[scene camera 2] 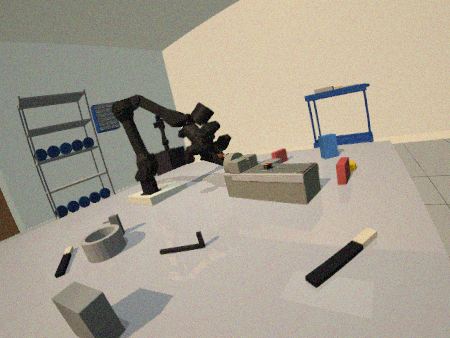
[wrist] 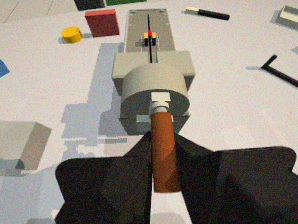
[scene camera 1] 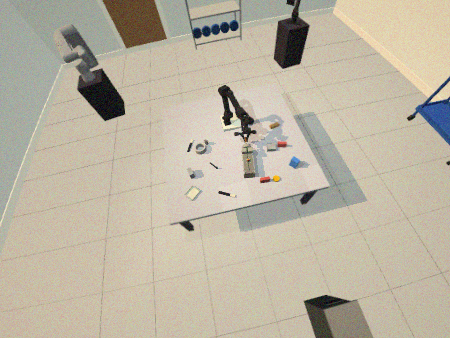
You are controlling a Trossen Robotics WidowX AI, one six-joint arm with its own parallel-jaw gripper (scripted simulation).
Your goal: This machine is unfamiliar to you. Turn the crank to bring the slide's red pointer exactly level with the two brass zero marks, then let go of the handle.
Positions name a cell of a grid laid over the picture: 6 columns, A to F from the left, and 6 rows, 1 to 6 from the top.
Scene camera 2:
my gripper: C3
black-and-cream bar: E5
grey slide machine: D4
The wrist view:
my gripper: D4
grey slide machine: D2
